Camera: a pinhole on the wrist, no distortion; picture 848 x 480 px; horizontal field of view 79.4 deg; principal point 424.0 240.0 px. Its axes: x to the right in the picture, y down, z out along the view. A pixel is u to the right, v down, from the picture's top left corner.
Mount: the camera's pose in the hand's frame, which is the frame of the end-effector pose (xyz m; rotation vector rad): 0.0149 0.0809 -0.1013 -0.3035 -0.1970 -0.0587
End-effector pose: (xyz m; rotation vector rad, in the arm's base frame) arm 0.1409 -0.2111 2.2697 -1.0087 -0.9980 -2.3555
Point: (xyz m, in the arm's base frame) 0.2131 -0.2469 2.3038
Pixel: 386.3 80.4
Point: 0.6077 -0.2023 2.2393
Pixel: 67.6 293.7
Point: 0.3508 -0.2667 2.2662
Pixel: 112.4 278.0
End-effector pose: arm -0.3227 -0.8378 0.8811 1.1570 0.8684 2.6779
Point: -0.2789 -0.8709 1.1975
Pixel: 783.9 321.8
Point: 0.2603 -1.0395 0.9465
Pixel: 104.1 257.7
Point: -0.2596 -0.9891 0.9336
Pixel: 229.0 396.1
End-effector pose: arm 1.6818 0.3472 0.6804 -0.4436 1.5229 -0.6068
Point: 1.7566 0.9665 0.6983
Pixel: outside the picture
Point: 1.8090 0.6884 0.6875
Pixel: 63.5 431.9
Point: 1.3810 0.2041 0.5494
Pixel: behind the camera
